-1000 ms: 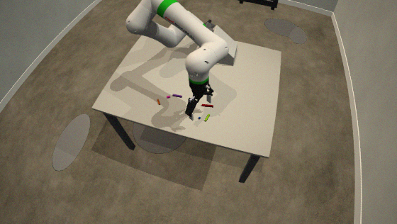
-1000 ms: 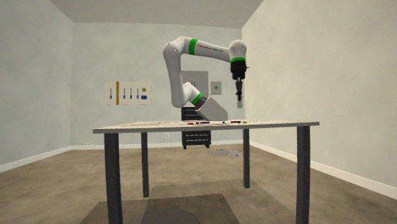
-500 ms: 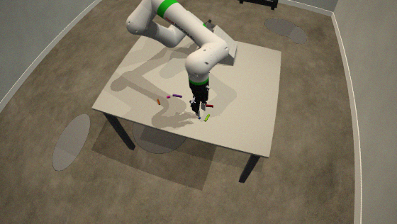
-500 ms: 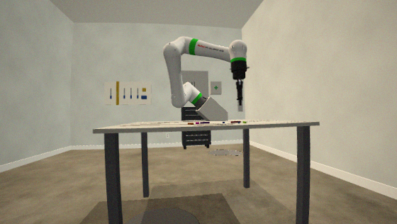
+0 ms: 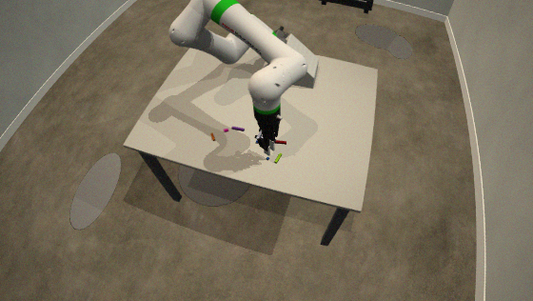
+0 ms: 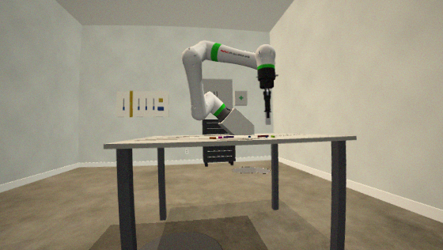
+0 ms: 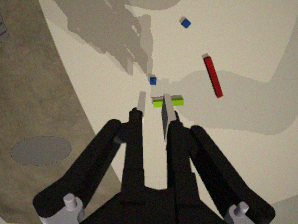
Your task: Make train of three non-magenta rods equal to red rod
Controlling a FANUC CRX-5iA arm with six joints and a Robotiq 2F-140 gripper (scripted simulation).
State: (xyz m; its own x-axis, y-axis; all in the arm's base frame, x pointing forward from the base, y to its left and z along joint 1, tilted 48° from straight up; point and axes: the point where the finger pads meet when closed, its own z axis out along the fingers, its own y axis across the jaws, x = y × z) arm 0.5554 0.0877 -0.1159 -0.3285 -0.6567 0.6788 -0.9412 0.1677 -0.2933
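Now: hand 10 cm above the lime rod, 3 cm to the right of it and 2 cm past it. The rest, counted from my hand: magenta rod (25 cm to the right, 10 cm below, 9 cm behind); purple rod (20 cm to the right, 11 cm behind, 10 cm below); red rod (10 cm below, 10 cm behind, 1 cm to the left).
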